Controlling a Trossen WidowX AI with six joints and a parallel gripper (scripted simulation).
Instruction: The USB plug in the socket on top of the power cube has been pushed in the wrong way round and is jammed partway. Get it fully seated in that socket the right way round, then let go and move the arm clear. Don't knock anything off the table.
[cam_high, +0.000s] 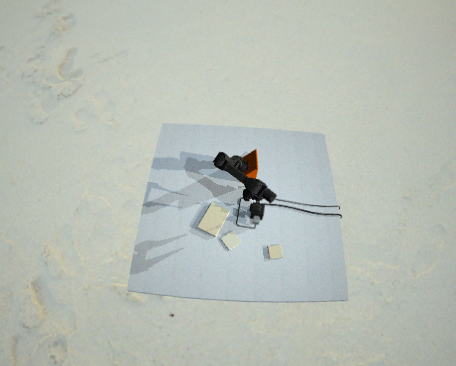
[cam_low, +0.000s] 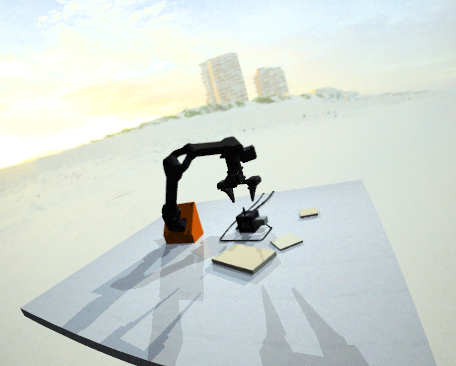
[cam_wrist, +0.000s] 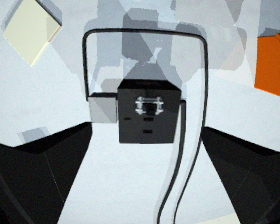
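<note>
My gripper tip is 4 cm above the USB plug. From my gripper tip the other things lie so: silver socket: 1 cm behind, 7 cm below.
</note>
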